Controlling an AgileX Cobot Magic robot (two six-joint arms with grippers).
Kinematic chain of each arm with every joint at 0, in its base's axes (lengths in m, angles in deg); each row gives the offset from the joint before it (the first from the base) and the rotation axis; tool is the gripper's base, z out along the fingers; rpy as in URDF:
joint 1: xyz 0 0 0.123 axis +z
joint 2: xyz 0 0 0 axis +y
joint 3: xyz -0.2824 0 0.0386 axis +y
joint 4: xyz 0.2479 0 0.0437 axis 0.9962 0 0.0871
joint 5: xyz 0 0 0 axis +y
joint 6: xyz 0.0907 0 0.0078 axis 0.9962 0 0.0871
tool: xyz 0 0 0 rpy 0 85 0
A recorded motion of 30 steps. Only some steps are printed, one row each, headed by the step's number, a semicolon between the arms.
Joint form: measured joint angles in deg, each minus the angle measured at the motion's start. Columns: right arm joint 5, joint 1, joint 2, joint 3, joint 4, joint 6; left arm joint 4, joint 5, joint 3, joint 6, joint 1, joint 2.
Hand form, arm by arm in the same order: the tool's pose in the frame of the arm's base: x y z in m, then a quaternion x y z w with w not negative. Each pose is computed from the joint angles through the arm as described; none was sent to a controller.
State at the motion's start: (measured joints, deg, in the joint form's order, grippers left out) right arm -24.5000 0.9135 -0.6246 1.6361 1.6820 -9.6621; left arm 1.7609 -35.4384 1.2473 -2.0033 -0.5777 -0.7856
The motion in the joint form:
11: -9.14 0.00 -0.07 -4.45 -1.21 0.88; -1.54 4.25 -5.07 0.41 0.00 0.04
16: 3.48 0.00 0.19 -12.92 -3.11 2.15; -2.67 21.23 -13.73 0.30 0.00 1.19
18: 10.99 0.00 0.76 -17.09 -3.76 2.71; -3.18 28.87 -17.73 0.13 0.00 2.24
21: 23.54 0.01 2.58 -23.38 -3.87 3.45; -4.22 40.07 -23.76 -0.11 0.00 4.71
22: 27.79 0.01 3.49 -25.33 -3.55 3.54; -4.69 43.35 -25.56 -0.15 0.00 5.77
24: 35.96 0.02 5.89 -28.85 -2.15 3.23; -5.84 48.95 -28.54 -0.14 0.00 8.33
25: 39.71 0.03 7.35 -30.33 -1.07 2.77; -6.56 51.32 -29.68 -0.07 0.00 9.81
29: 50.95 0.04 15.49 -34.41 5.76 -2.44; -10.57 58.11 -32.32 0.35 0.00 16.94
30: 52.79 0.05 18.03 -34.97 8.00 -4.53; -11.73 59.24 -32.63 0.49 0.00 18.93
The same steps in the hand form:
11: 0.0295 0.0001 0.2780 -0.03081 0.40439 -0.06051 0.91206; 0.0298 -0.0005 0.2806 -0.00210 0.41662 -0.01614 0.90893
16: 0.0232 0.0012 0.3082 -0.04147 0.43853 -0.06012 0.89575; 0.0290 0.0001 0.3054 -0.01028 0.49015 -0.02309 0.87127
18: 0.0209 0.0011 0.3205 -0.04430 0.46878 -0.06000 0.88016; 0.0282 0.0000 0.3159 -0.01361 0.52534 -0.02791 0.85033
21: 0.0196 0.0004 0.3357 -0.04349 0.53000 -0.05504 0.84509; 0.0281 -0.0006 0.3307 -0.01880 0.58068 -0.03751 0.81305
22: 0.0202 0.0002 0.3394 -0.04236 0.55366 -0.05175 0.83005; 0.0288 -0.0009 0.3349 -0.02058 0.59848 -0.04145 0.79980
24: 0.0237 0.0002 0.3447 -0.04066 0.60400 -0.04185 0.79484; 0.0329 -0.0019 0.3409 -0.02419 0.63381 -0.05035 0.77147
25: 0.0268 0.0007 0.3461 -0.04095 0.62962 -0.03538 0.77502; 0.0364 -0.0025 0.3425 -0.02611 0.65173 -0.05549 0.75597
29: 0.0500 0.0061 0.3451 -0.06027 0.72493 -0.00582 0.68615; 0.0585 -0.0060 0.3406 -0.03765 0.72143 -0.08369 0.68638
30: 0.0584 0.0083 0.3431 -0.06954 0.74571 0.00280 0.66263; 0.0653 -0.0070 0.3385 -0.04134 0.73748 -0.09159 0.66786

